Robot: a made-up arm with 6 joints. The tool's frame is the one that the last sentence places. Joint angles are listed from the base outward.
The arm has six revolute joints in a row. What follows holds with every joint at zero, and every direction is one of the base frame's.
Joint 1 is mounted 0.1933 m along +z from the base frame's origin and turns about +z.
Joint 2 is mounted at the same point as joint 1 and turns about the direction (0.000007, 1, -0.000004).
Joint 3 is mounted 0.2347 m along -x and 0.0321 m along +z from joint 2 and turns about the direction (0.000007, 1, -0.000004).
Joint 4 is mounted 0.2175 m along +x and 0.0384 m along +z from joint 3 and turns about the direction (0.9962, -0.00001, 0.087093).
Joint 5 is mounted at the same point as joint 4 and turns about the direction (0.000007, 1, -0.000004).
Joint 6 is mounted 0.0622 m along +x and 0.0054 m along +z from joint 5 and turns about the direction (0.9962, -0.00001, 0.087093).
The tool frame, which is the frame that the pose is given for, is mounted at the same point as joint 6; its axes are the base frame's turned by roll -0.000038, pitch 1.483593 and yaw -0.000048 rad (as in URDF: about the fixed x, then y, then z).
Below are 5 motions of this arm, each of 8 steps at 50 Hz.
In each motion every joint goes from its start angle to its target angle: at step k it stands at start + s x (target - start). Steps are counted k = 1, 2, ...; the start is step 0. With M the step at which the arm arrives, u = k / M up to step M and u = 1 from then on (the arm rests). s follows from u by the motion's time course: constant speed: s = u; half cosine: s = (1 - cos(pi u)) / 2; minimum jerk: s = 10 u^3 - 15 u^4 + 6 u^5.
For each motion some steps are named. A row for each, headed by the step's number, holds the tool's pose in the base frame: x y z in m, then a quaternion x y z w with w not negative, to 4 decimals.
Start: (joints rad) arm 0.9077 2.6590 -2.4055 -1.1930 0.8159 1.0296
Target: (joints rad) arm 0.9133 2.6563 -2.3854 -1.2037 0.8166 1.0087
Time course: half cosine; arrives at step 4
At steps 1, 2, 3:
1: 0.3299 0.3543 0.2323 -0.2035 0.8050 -0.0890 0.5501
2: 0.3291 0.3546 0.2310 -0.2094 0.8039 -0.0932 0.5488
3: 0.3282 0.3550 0.2298 -0.2154 0.8028 -0.0974 0.5474

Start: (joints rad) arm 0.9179 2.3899 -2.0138 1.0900 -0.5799 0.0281
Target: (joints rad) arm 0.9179 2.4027 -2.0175 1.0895 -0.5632 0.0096
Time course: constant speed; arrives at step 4
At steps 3, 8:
3: 0.3065 0.3519 0.2821 0.2115 0.6776 0.4665 0.5277
8: 0.3066 0.3523 0.2807 0.2088 0.6800 0.4649 0.5271

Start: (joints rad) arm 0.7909 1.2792 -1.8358 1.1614 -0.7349 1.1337
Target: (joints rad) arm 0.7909 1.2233 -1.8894 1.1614 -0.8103 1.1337
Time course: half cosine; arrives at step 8
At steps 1, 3, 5, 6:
1: 0.1352 0.0819 0.6167 0.4122 0.0070 0.8946 0.1722
3: 0.1287 0.0741 0.6214 0.4069 -0.0132 0.8971 0.1716
5: 0.1193 0.0629 0.6275 0.3995 -0.0419 0.8998 0.1703
6: 0.1152 0.0581 0.6300 0.3963 -0.0541 0.9007 0.1696

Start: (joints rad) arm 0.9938 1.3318 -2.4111 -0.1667 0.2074 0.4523
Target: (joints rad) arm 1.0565 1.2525 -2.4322 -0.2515 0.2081 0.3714
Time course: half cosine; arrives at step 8
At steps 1, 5, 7, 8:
1: 0.0445 0.0646 0.6903 -0.0884 0.2849 0.5655 0.7689
5: 0.0273 0.0405 0.6949 -0.0907 0.2506 0.5443 0.7955
7: 0.0208 0.0301 0.6963 -0.0902 0.2366 0.5351 0.8060
8: 0.0199 0.0286 0.6965 -0.0900 0.2346 0.5338 0.8074

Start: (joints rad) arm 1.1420 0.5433 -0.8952 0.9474 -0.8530 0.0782
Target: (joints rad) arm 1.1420 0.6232 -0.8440 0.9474 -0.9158 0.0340
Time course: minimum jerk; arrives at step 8
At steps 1, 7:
1: 0.0483 0.0138 0.4952 0.2665 0.3010 0.7086 0.5799
7: 0.0611 0.0370 0.4808 0.2631 0.3427 0.6628 0.6116

